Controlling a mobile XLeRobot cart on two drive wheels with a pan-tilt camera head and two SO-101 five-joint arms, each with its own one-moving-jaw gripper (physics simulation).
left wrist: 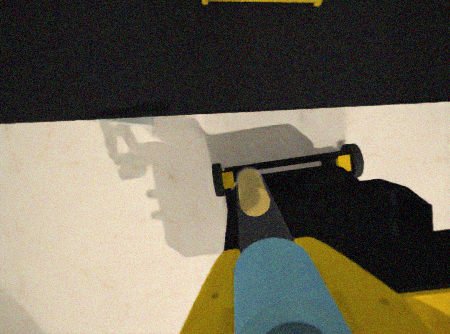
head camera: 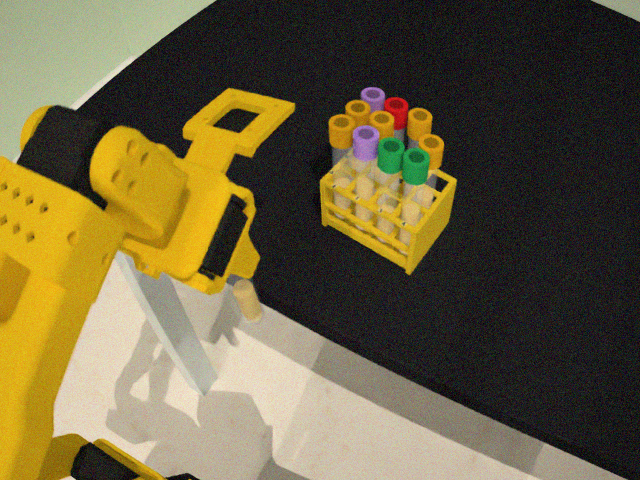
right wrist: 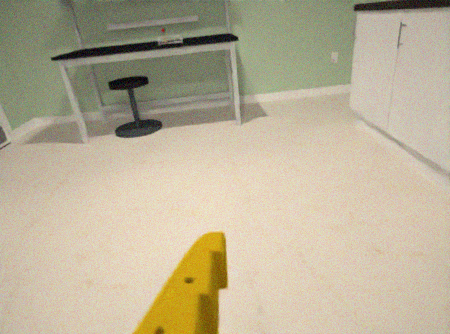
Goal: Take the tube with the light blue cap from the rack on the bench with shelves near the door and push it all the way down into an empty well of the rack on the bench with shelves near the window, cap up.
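Frame: origin at the left arm's base, x ahead, y left, z up, level; centimetres.
Seen in the pictures: left hand, tool point: [left wrist: 241, 265] [head camera: 216, 254]; right hand, tool point: [right wrist: 225, 251].
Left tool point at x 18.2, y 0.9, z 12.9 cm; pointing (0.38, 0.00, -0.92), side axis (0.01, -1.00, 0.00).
Pixels of each thing's middle, then the offset from my left tool point to it. "spot": a spot on its surface instead. Level surfaces: height alone.
- tube with the light blue cap, body centre: [left wrist: 257, 212] [head camera: 239, 279] dy -0.8, dx +0.5, dz -2.8 cm
- tube's pale lower end, surface spot: [head camera: 248, 302] spot: dy -1.4, dx +0.1, dz -4.5 cm
- yellow rack, body centre: [head camera: 388, 202] dy -4.4, dx +16.5, dz -11.3 cm
- black bench top, surface height: dz -14.2 cm
- far bench, surface height: dz -14.2 cm
The tube with the light blue cap [left wrist: 285, 280] is gripped at its cap in my left gripper [left wrist: 268, 246]; both jaws press on the cap's sides. In the head view the tube's pale lower end [head camera: 248, 302] sticks out below the jaw and points down, over the floor beside the bench edge. A yellow rack [head camera: 433, 232] [left wrist: 262, 2] stands on the black bench top [head camera: 516, 258] [left wrist: 150, 60], apart from the tube, with purple, red, orange and green caps. My right gripper [right wrist: 218, 245] shows one notched jaw over the floor and is fully open.
The bench's front edge runs diagonally in the head view. Part of the cart [left wrist: 350, 215] shows in the left wrist view. In the right wrist view, a far bench [right wrist: 110, 50] bears a small pale rack [right wrist: 170, 40], with a stool [right wrist: 128, 83] below and a white cabinet [right wrist: 375, 65] at right.
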